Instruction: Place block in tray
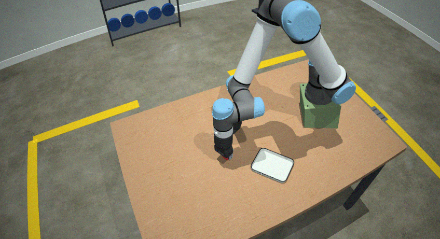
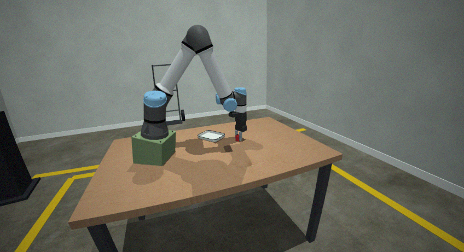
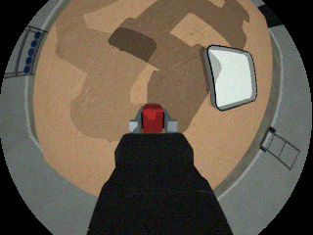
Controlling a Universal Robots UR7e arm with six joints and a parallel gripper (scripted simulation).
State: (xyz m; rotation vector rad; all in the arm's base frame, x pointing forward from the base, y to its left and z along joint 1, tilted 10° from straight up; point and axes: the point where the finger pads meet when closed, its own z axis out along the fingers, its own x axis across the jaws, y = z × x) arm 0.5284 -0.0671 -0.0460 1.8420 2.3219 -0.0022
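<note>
Right now my hand is 130 mm past the white tray, 160 mm to the right of it and 10 mm above it. Round my hand: red block right at my hand.
</note>
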